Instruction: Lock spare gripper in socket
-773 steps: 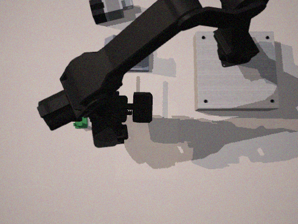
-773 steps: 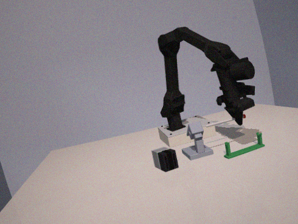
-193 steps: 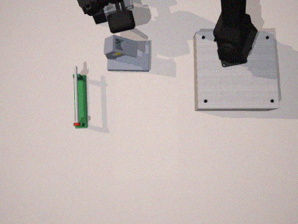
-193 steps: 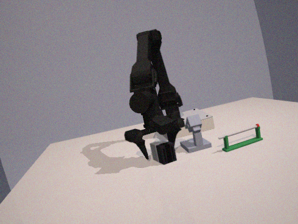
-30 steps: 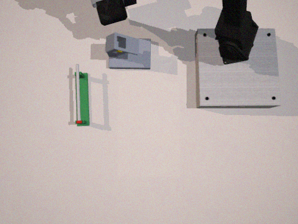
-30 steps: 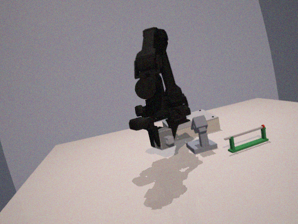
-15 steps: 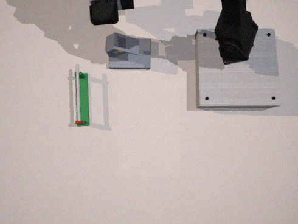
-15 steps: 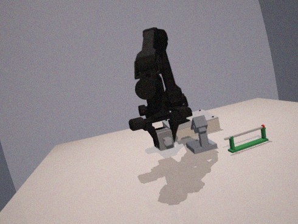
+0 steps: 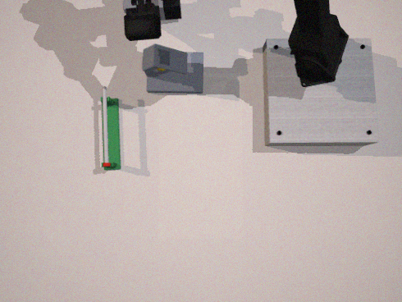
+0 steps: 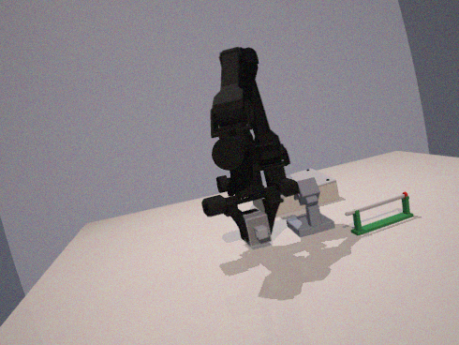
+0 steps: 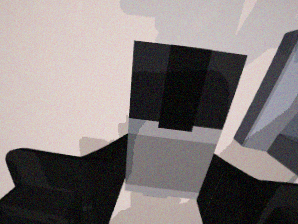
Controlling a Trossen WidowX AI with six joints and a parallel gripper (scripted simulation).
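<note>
My gripper tip is now 2 cm past the grey mount, 13 cm to the right of it and 3 cm below it. Round my gripper tip: spare gripper: 1 cm behind, 2 cm above; green cradle: 11 cm ahead, 23 cm to the left.
</note>
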